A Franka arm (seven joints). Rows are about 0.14 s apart.
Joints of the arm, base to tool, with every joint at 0 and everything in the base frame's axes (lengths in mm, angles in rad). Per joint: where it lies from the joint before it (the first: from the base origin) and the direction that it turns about. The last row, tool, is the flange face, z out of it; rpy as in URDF.
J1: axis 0 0 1 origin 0 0 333
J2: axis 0 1 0 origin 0 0 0
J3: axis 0 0 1 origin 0 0 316
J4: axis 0 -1 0 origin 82.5 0 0
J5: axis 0 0 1 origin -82.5 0 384
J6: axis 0 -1 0 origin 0 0 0
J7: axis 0 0 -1 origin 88 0 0
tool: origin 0 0 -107 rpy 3.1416 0 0
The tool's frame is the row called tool.
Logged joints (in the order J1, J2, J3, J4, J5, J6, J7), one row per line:
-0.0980 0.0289 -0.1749 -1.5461 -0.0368 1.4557 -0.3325
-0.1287 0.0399 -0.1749 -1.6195 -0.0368 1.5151 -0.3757
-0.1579 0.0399 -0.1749 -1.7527 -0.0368 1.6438 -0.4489
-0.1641 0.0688 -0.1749 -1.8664 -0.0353 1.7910 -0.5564
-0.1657 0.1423 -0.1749 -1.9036 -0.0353 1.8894 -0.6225
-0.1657 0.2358 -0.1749 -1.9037 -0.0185 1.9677 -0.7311
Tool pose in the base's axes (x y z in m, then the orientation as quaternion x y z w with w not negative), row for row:
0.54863 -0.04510 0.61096 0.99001 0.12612 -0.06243 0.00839
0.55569 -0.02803 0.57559 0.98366 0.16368 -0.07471 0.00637
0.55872 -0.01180 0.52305 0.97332 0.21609 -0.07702 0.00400
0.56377 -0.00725 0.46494 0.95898 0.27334 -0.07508 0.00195
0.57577 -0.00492 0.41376 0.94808 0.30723 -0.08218 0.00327
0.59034 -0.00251 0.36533 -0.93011 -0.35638 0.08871 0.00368
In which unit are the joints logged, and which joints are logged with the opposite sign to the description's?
The joints are logged in radians. Opposite sign: J1.
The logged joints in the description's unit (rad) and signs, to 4 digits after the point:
0.0980 0.0289 -0.1749 -1.5461 -0.0368 1.4557 -0.3325
0.1287 0.0399 -0.1749 -1.6195 -0.0368 1.5151 -0.3757
0.1579 0.0399 -0.1749 -1.7527 -0.0368 1.6438 -0.4489
0.1641 0.0688 -0.1749 -1.8664 -0.0353 1.7910 -0.5564
0.1657 0.1423 -0.1749 -1.9036 -0.0353 1.8894 -0.6225
0.1657 0.2358 -0.1749 -1.9037 -0.0185 1.9677 -0.7311

